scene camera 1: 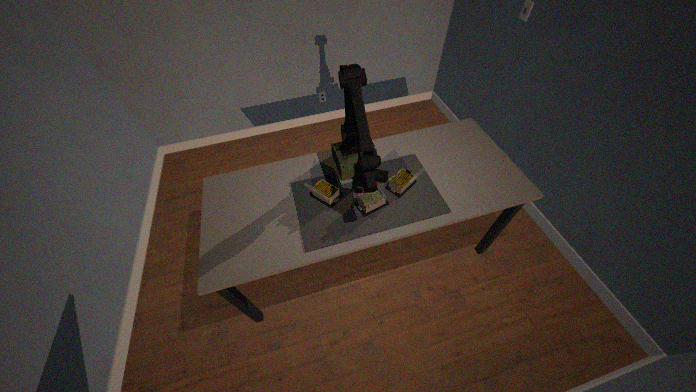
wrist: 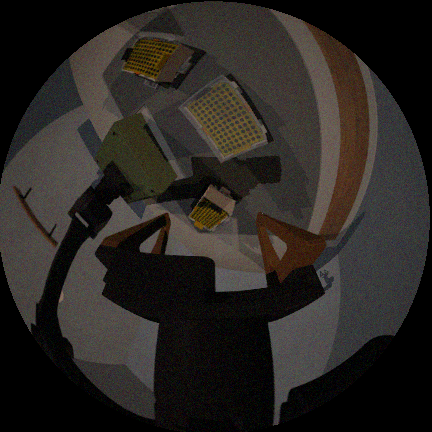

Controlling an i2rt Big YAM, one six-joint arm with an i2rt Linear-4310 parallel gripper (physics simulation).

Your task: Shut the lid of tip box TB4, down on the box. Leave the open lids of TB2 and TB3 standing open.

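Places are measured from the arm's base along level axes (x ahead, y left, z up), in centimetres.
Pixels of known places: gripper, fingertip midpoint: (scene camera 1: 356, 183) (wrist: 212, 216); arm's base at its link origin: (scene camera 1: 351, 149) (wrist: 118, 178).
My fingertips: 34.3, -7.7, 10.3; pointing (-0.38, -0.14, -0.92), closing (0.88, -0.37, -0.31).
Observation:
Ahead of a thing's pixels: the offset from my fingertips to its top centre, as dx, dy, dz. "*": to the spot under its first point. Level surfaces: height alone.
Tip box TB4 @(-0.3, +7.7, -11.2) (scene camera 1: 371, 201) (wrist: 227, 118) is the middle box. Its translucent lid lies down over the yellow rack, and the rack's holes show through it. Any small gap at the rim is too fine to tell. My gripper (scene camera 1: 368, 188) (wrist: 212, 216) is open and empty, above the back side of TB4 in the scene view. TB3 @(-6.2, +28.2, -11.5) (scene camera 1: 401, 181) (wrist: 152, 59) is on the right in the scene view, with its lid @(* +0.1, +33.9, -4.6) (scene camera 1: 419, 173) standing open. TB2 @(-12.1, -13.6, -11.5) (scene camera 1: 325, 192) (wrist: 212, 208) is on the left there, with its lid (scene camera 1: 309, 186) standing open.
The boxes are on a grey mat @(dz -18.9) (scene camera 1: 320, 240) on a pale table @(dz -19.3) (scene camera 1: 240, 200). The green base block (scene camera 1: 345, 162) (wrist: 137, 157) of the arm is behind them. The arm (scene camera 1: 356, 110) reaches forward from it between TB2 and TB3. The table's front edge is beyond the mat.

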